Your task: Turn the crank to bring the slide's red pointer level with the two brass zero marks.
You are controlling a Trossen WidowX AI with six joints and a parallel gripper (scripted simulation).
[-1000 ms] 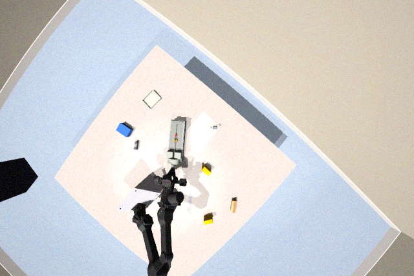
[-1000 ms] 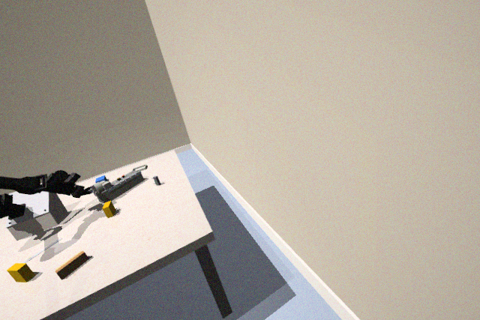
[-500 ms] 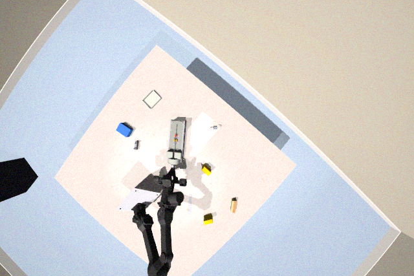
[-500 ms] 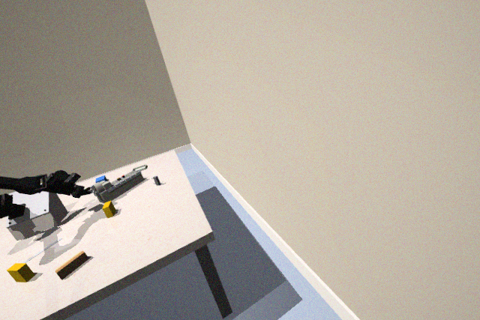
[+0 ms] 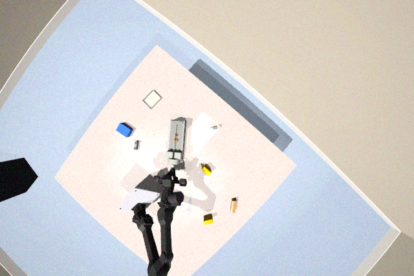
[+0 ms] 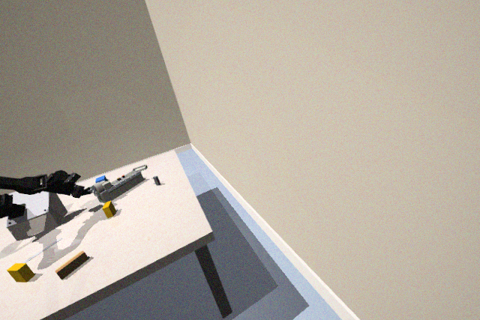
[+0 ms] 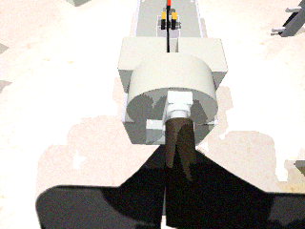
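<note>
Right now my gripper tip is 1 cm below the crank. From my gripper tip the other things lie so: blue block: 10 cm behind, 41 cm to the left, 7 cm below; dark brown crank handle: 1 cm behind, 1 cm to the right, 3 cm above; red pointer: 15 cm ahead, 13 cm to the left, 1 cm below.
</note>
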